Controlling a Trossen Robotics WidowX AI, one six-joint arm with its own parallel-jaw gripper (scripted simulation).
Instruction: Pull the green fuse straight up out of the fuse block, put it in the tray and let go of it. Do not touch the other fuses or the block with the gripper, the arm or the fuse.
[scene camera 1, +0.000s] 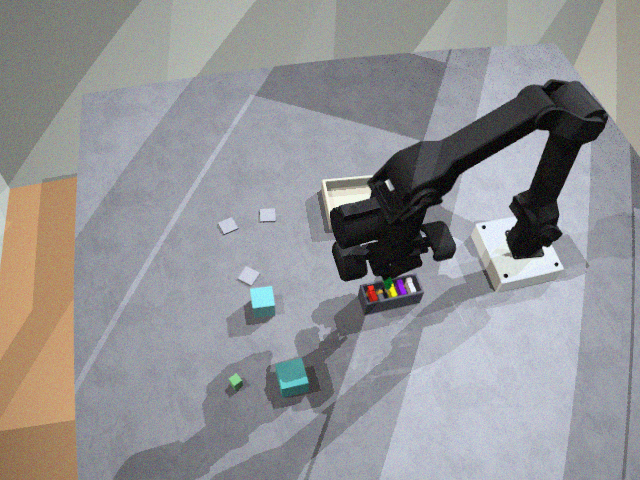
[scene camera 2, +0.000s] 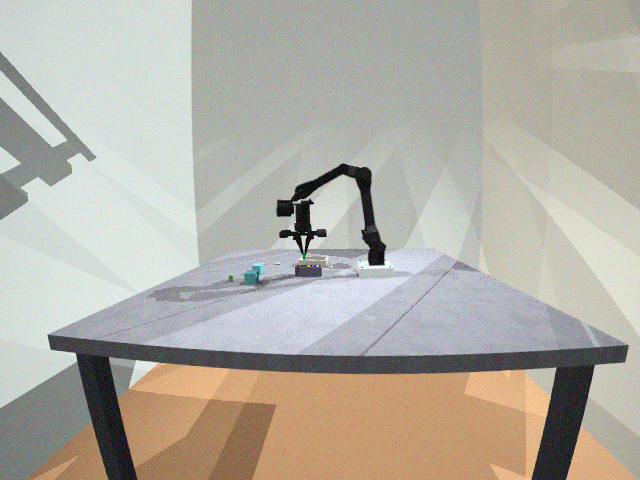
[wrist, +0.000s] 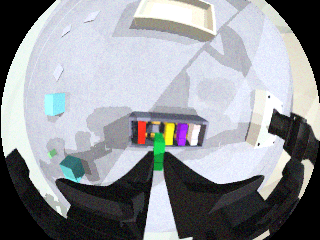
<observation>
My gripper (scene camera 1: 387, 277) holds a green fuse. Also in view: a cream tray (scene camera 1: 338, 191).
My gripper is seen too in the wrist view (wrist: 158, 155).
</observation>
